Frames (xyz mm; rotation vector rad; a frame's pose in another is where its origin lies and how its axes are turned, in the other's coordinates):
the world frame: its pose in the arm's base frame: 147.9 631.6 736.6 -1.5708 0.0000 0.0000
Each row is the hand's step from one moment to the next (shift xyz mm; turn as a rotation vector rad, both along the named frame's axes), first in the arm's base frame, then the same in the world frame.
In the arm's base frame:
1: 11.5 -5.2 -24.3 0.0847 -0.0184 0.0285
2: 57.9 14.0 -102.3 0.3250 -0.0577 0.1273
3: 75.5 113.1 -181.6 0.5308 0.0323 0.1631
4: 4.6 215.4 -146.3 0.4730 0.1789 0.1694
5: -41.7 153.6 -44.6 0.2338 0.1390 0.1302
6: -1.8 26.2 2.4 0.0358 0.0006 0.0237
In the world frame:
1: 11.5 24.3 -5.2 0.0847 -0.0285 -0.0184
2: 57.9 102.3 14.0 0.3250 -0.1273 -0.0577
3: 75.5 181.6 113.1 0.5308 -0.1631 0.0323
4: 4.6 146.3 215.4 0.4730 -0.1694 0.1789
5: -41.7 44.6 153.6 0.2338 -0.1302 0.1390
6: -1.8 -2.4 26.2 0.0358 -0.0237 0.0006

